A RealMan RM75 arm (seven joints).
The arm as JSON. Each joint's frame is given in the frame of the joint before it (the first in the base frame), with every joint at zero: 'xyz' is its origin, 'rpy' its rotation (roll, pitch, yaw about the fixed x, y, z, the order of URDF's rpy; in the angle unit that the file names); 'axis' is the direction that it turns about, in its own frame. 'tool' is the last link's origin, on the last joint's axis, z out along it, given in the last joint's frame.
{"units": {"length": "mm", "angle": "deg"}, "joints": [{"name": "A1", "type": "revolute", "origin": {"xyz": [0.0, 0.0, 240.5], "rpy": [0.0, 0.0, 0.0]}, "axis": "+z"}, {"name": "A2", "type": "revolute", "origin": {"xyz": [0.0, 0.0, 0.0], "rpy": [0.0, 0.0, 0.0]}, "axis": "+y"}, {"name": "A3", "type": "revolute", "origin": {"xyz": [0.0, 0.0, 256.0], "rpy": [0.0, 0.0, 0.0]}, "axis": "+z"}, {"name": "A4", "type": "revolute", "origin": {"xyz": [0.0, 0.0, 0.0], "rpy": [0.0, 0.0, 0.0]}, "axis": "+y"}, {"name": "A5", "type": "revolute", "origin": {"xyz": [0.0, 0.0, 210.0], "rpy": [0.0, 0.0, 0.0]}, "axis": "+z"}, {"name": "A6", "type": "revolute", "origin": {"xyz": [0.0, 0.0, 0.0], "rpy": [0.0, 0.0, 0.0]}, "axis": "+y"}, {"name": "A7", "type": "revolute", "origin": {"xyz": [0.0, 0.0, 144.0], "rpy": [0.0, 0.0, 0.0]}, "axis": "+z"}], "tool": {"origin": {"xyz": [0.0, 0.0, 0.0], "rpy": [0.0, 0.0, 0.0]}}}
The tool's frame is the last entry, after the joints.
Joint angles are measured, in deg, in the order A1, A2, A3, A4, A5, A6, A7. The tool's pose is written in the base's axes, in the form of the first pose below.
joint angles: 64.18 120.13 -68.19 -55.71 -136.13 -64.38 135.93
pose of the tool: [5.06, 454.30, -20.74, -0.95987, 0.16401, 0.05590, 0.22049]
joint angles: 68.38 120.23 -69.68 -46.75 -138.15 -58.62 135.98
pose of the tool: [7.21, 464.12, -43.29, -0.95811, 0.16633, 0.02784, 0.23147]
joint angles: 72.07 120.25 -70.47 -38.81 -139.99 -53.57 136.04
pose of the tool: [11.47, 471.66, -59.62, -0.95504, 0.16703, 0.00258, 0.24491]
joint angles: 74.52 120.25 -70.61 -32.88 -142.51 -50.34 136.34
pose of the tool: [20.52, 476.20, -69.41, -0.95133, 0.16818, -0.02532, 0.25700]
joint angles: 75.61 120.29 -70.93 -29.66 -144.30 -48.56 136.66
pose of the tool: [28.28, 477.87, -74.59, -0.94866, 0.16729, -0.04505, 0.26464]
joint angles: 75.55 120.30 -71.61 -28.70 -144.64 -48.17 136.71
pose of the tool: [33.92, 477.16, -77.05, -0.94809, 0.16713, -0.05493, 0.26490]
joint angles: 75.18 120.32 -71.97 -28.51 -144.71 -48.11 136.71
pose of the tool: [38.13, 476.45, -77.97, -0.94770, 0.16860, -0.05919, 0.26444]
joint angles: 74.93 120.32 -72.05 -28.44 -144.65 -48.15 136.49
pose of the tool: [40.55, 476.01, -78.29, -0.94777, 0.16910, -0.06096, 0.26346]
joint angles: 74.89 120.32 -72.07 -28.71 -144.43 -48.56 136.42
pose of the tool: [39.67, 475.30, -78.27, -0.94856, 0.16904, -0.06040, 0.26078]
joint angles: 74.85 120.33 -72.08 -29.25 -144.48 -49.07 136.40
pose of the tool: [37.98, 474.81, -77.65, -0.94938, 0.16685, -0.06041, 0.25920]
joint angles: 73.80 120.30 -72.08 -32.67 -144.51 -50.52 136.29
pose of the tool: [31.49, 474.92, -71.38, -0.95103, 0.15774, -0.05135, 0.26082]
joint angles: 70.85 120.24 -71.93 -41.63 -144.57 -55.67 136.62
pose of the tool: [18.96, 470.54, -54.65, -0.95500, 0.14304, -0.03437, 0.25754]
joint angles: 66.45 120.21 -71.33 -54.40 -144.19 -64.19 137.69
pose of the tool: [6.93, 457.31, -28.89, -0.95982, 0.13151, -0.01541, 0.24742]
